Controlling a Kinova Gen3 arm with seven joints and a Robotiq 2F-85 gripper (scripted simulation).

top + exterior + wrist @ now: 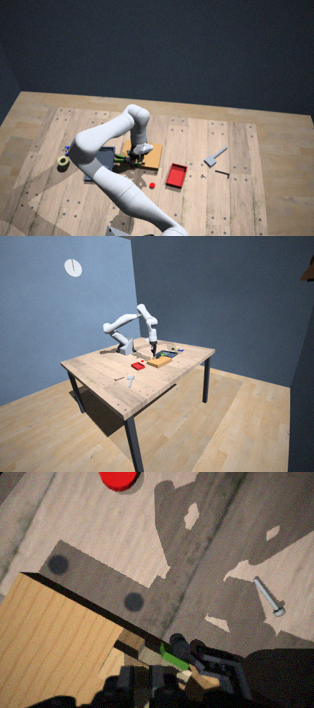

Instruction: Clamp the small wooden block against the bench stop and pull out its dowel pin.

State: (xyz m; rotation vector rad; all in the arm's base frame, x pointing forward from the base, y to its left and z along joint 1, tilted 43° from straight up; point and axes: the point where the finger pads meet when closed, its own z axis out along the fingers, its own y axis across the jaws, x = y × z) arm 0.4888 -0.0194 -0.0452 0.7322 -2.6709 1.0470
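Right now the dowel pin is 2 cm below my hand. Also, from my hand: bench board 6 cm ahead, 5 cm below, 1 cm to the left; wooden block 4 cm below; red disc 10 cm behind, 8 cm to the right, 7 cm below.
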